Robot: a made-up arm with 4 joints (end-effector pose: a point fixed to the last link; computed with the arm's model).
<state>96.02 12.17 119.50 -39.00</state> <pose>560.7 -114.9 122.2 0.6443 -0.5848 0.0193 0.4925</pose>
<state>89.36 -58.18 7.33 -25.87</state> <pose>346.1 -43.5 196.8 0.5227 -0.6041 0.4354 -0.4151</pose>
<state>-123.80 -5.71 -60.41 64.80</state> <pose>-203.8 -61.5 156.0 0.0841 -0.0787 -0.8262 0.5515</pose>
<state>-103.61 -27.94 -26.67 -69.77</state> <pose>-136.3 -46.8 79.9 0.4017 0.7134 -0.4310 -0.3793</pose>
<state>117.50 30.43 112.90 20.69</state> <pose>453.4 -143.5 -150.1 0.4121 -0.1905 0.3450 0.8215</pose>
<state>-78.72 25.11 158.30 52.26</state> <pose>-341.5 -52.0 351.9 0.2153 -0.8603 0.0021 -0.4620</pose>
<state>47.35 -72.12 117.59 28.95</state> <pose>534.7 -15.1 361.5 0.2108 -0.6638 0.7144 0.0673</pose>
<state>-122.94 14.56 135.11 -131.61</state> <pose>-242.6 -184.5 -72.0 0.7449 -0.1908 0.5311 0.3559</pose>
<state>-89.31 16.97 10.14 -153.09</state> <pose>-199.6 -139.7 148.6 0.1390 0.6131 -0.2683 -0.7299</pose>
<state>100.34 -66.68 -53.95 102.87</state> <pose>300.4 -33.6 -98.3 0.9227 0.2004 0.3155 0.0947</pose>
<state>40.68 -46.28 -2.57 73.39</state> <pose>330.8 -105.3 288.0 0.9552 0.0441 0.2527 0.1479</pose>
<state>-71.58 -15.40 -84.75 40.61</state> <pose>-88.3 -16.6 370.3 0.3951 0.4632 -0.6814 0.4063</pose>
